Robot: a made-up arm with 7 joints.
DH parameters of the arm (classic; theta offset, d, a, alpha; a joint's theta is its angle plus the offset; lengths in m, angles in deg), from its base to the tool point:
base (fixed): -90 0.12 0 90
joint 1: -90 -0.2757 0.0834 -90
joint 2: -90 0.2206 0.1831 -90
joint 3: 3.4 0 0.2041 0
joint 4: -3.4 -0.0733 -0.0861 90
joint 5: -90 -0.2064 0.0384 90
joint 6: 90 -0.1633 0.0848 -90
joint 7: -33.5 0 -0.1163 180
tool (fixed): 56.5 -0.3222 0 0
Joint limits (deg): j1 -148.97..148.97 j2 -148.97..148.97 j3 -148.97..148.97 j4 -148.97..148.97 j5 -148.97..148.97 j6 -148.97..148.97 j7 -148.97..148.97
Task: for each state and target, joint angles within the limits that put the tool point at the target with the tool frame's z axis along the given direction. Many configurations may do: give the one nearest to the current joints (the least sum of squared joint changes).
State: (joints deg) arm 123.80 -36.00 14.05 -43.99 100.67 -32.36 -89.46
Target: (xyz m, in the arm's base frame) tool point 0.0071 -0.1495 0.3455 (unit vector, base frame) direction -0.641 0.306 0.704
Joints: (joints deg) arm 115.76 -5.43 -34.56 -68.18 98.50 -52.06 -94.00
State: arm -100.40 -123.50 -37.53 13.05 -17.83 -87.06 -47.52
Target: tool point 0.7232 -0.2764 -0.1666 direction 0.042 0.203 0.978
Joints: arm -96.21 -126.08 9.93 0.79 -11.35 -77.33 -33.51
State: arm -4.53 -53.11 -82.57 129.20 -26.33 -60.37 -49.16
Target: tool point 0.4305 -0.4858 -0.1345 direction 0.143 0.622 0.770
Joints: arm -46.57 -65.76 -130.23 123.44 -32.85 -78.87 -41.77
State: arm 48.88 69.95 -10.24 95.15 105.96 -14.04 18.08
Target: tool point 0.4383 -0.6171 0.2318 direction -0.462 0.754 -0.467
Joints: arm 35.99 60.49 -26.82 123.48 63.18 15.80 9.54
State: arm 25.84 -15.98 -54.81 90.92 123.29 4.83 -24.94
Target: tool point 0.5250 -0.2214 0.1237 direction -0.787 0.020 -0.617
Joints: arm 0.36 -14.21 -79.53 78.04 142.33 -2.28 -15.24
